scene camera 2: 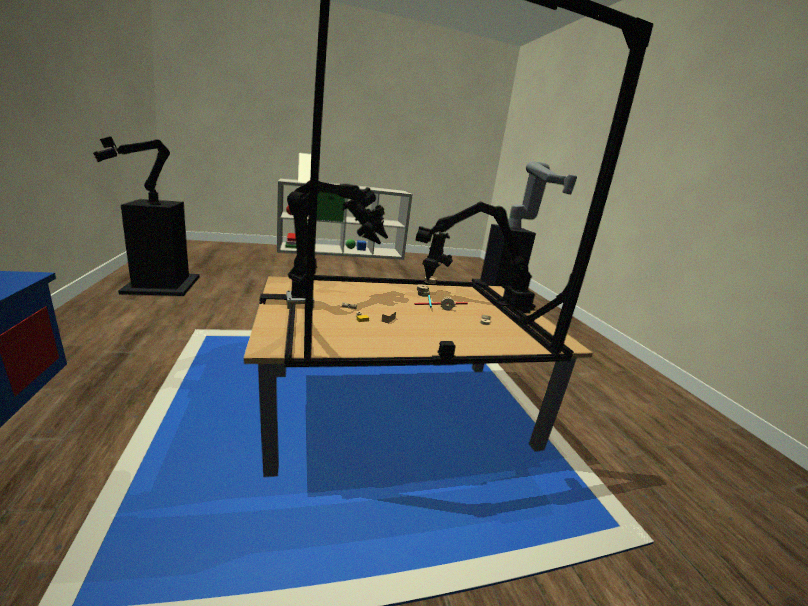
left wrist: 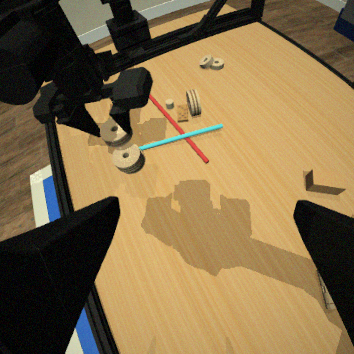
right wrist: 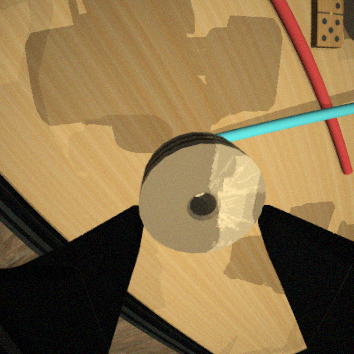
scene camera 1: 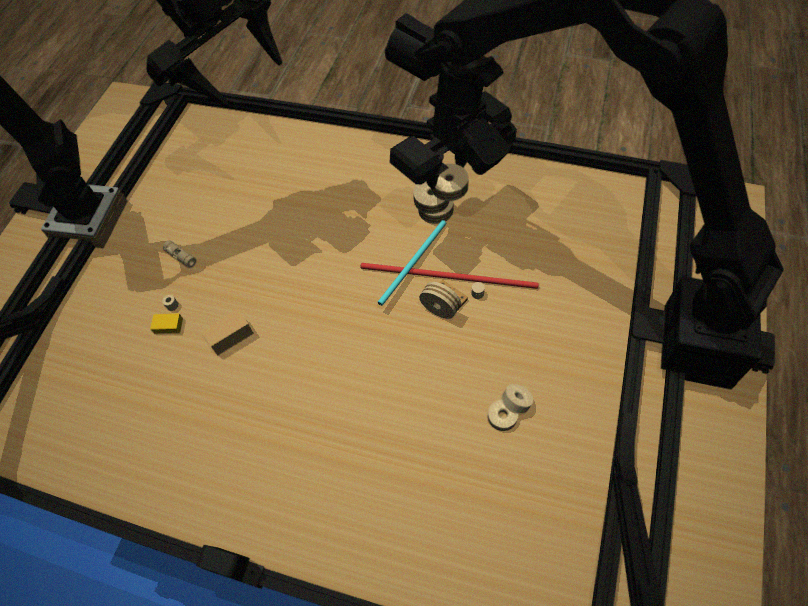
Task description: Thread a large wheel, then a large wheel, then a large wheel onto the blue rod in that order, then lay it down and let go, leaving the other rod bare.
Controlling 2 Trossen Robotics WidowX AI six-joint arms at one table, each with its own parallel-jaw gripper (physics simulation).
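Where they show: left gripper, fingertip midpoint: (scene camera 2: 384, 241) (left wrist: 207, 206) (scene camera 1: 254, 84); right gripper, fingertip midpoint: (scene camera 2: 429, 278) (left wrist: 114, 133) (right wrist: 201, 213) (scene camera 1: 445, 177); left arm's base, link origin: (scene camera 2: 299, 295) (scene camera 1: 79, 207); right arm's base, link origin: (scene camera 2: 520, 289) (left wrist: 124, 19) (scene camera 1: 720, 315).
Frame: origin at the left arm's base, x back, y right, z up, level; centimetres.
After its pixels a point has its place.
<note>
The blue rod (scene camera 1: 426, 244) @[x -57.2, y -1.8, z -2.3 cm] (left wrist: 165, 141) @[x -56.6, y -1.6, z -2.4 cm] (right wrist: 280, 123) @[x -57.2, y -1.9, z -2.3 cm] lies across the red rod (scene camera 1: 496, 281) @[x -68.3, y 2.9, z -2.8 cm] (left wrist: 162, 109) @[x -65.2, y 2.6, z -2.7 cm] (right wrist: 305, 55) @[x -60.3, y 2.4, z -2.8 cm]; both are bare. My right gripper (scene camera 2: 429, 277) @[x -59.0, y -9.6, z 4.3 cm] (right wrist: 201, 213) @[x -59.0, y -9.6, z 4.3 cm] is shut on a large pale wheel (scene camera 1: 451, 181) @[x -60.1, y -8.4, z 4.9 cm] (right wrist: 170, 200) @[x -60.8, y -10.1, z 4.9 cm], held flat above the table. Close to it and lower, a stack of large wheels (scene camera 1: 430, 195) @[x -56.7, y -9.1, z 0.4 cm] (left wrist: 128, 157) @[x -55.7, y -9.7, z 0.4 cm] stands by the blue rod's end; the held wheel hides it in the right wrist view. Another striped wheel (scene camera 1: 442, 300) @[x -61.4, y 9.7, z 1.4 cm] (left wrist: 193, 102) @[x -59.1, y 7.4, z 1.0 cm] stands on edge near the red rod. My left gripper (scene camera 2: 377, 236) @[x -34.4, y -7.3, z 21.5 cm] (left wrist: 207, 206) @[x -34.4, y -7.3, z 21.5 cm] is open, empty and raised.
Two small wheels (scene camera 1: 517, 397) @[x -73.0, y 20.5, z -2.7 cm] (scene camera 1: 503, 414) @[x -71.5, y 22.6, z -3.3 cm] lie at the lower right. A domino (right wrist: 330, 30) @[x -60.8, y 5.3, z -2.9 cm] and a small cylinder (scene camera 1: 478, 290) @[x -65.9, y 5.4, z -1.9 cm] are near the striped wheel. A yellow block (scene camera 1: 165, 322) @[x -21.8, y 17.1, z -2.2 cm], a brown angled piece (scene camera 1: 233, 339) @[x -32.9, y 18.2, z -2.2 cm] and a beige peg (scene camera 1: 178, 253) @[x -19.5, y 5.4, z -1.8 cm] lie at left. Black rails edge the table.
</note>
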